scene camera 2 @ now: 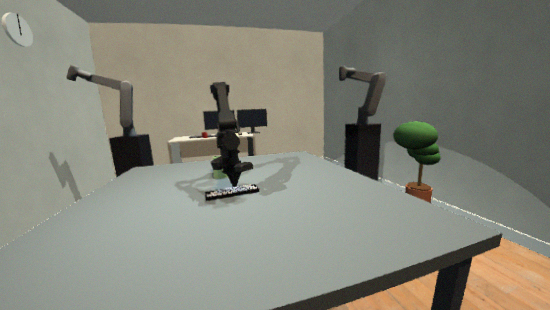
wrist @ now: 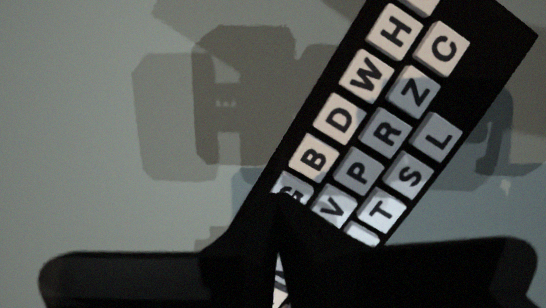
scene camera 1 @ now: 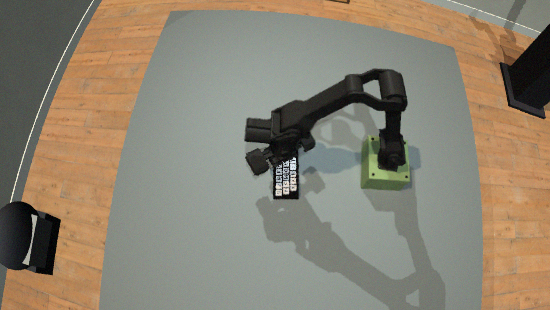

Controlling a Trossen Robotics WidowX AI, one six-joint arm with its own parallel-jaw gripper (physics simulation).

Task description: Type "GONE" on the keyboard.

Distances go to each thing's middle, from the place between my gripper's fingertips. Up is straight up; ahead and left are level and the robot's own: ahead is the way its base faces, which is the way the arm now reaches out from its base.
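So you can picture it, the b key (wrist: 313, 158) is 20 mm to the right of my hand and 20 mm below it. The g key (wrist: 300, 190) is 10 mm behind my hand and 20 mm below it, while the v key (wrist: 334, 205) is 10 mm to the right of my hand, 30 mm behind it and 20 mm below. And the black keyboard (scene camera 1: 287, 189), that's 30 mm behind my hand, 10 mm to the right of it and 30 mm below it.
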